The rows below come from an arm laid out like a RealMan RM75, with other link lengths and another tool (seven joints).
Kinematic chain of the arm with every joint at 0, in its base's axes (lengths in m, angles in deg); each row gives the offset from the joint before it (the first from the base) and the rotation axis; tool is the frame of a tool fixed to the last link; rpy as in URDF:
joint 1: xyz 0 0 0.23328 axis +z
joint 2: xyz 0 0 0 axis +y
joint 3: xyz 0 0 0.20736 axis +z
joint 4: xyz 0 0 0 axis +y
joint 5: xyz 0 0 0.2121 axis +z
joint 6: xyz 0 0 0 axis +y
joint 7: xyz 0 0 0.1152 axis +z
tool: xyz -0.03 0.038 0.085 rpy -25.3 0 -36.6
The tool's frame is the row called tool.
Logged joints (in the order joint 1, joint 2, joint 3, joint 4, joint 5, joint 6, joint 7), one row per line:
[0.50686 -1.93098 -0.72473 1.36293 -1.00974 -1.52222 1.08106]
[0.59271 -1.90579 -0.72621 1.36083 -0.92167 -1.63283 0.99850]
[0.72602 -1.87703 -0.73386 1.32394 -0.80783 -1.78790 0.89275]
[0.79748 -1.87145 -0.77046 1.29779 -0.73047 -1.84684 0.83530]
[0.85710 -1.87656 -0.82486 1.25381 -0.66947 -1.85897 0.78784]
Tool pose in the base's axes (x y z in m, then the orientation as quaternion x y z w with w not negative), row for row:
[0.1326 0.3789 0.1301 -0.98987 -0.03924 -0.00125 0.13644]
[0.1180 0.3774 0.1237 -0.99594 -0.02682 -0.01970 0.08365]
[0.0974 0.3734 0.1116 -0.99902 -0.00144 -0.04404 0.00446]
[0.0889 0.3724 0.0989 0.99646 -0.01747 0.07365 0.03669]
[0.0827 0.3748 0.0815 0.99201 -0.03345 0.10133 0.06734]
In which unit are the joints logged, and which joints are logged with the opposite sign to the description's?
The joints are logged in radians. Opposite sign: joint 2, joint 4, joint 5, joint 6, joint 7.
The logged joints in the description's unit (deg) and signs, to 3 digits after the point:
[29.041 110.637 -41.524 -78.090 57.854 87.217 -61.940]
[33.960 109.194 -41.609 -77.970 52.808 93.554 -57.210]
[41.598 107.546 -42.047 -75.856 46.285 102.439 -51.151]
[45.692 107.226 -44.144 -74.358 41.853 105.816 -47.859]
[49.108 107.519 -47.261 -71.838 38.358 106.511 -45.140]

